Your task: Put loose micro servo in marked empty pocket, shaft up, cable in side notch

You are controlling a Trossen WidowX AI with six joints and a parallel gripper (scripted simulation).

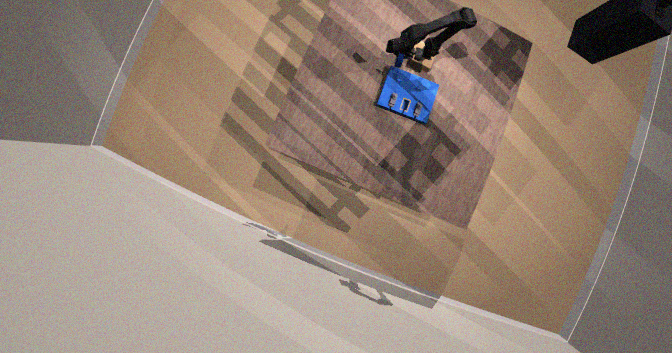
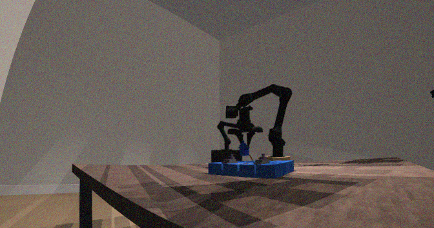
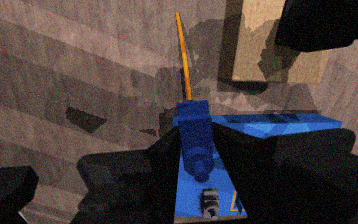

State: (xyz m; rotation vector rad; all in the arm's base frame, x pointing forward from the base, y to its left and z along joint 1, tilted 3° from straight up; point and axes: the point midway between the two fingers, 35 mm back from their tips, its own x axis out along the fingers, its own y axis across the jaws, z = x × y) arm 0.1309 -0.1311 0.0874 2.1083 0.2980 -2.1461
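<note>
My gripper tip is now 9 cm short of the blue robot deck, 13 cm to the right of it and 10 cm above it.
</note>
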